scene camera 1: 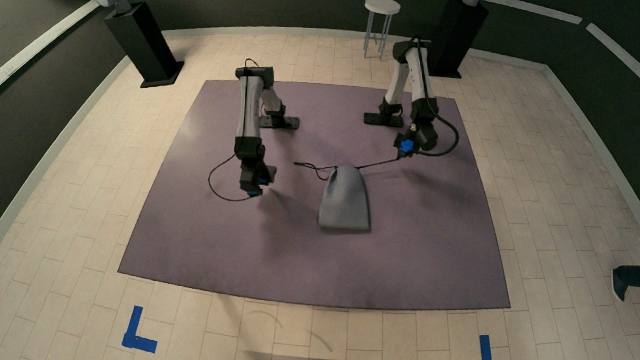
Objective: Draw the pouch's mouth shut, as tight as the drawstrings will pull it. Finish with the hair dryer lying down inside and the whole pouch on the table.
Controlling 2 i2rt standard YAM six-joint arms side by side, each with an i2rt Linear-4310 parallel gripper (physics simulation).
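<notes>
The grey pouch point(345, 202) lies flat on the purple surface, its narrow gathered mouth toward the top of the picture. The hair dryer does not show. One drawstring point(377, 163) runs taut from the mouth up to the left gripper point(401, 154), which is shut on it above the surface, to the right of the pouch. The other drawstring point(320, 168) lies slack and looped to the left of the mouth. The right gripper point(265, 187) is open and empty, raised above the surface, to the left of the pouch and apart from it and the slack drawstring.
The purple mat-like surface point(310, 275) lies under the pouch and both arms. The two arm bases point(280, 122) point(383, 119) stand near its far edge. A stool point(382, 6) and two black pedestals point(145, 45) point(457, 37) stand beyond it. A cable loops beside each forearm.
</notes>
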